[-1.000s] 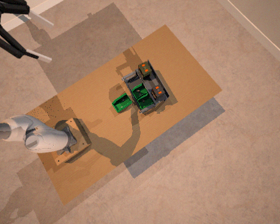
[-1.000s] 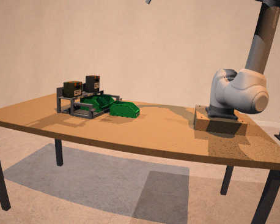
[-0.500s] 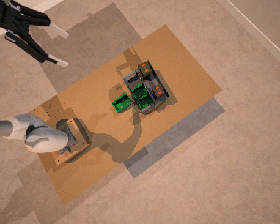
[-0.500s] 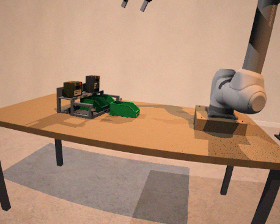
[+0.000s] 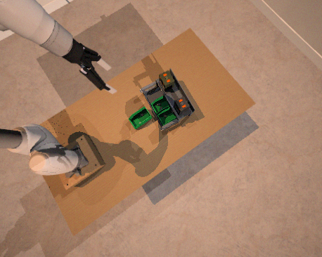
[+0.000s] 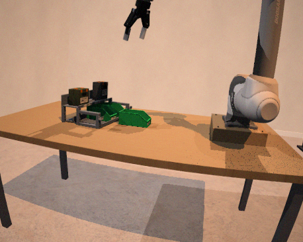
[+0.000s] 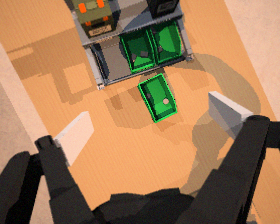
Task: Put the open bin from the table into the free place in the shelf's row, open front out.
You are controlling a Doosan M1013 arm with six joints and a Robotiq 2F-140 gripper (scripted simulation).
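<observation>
Right now the shelf lip is 480 mm below my hand, 120 mm ahead of it and 110 mm to the right of it.
</observation>
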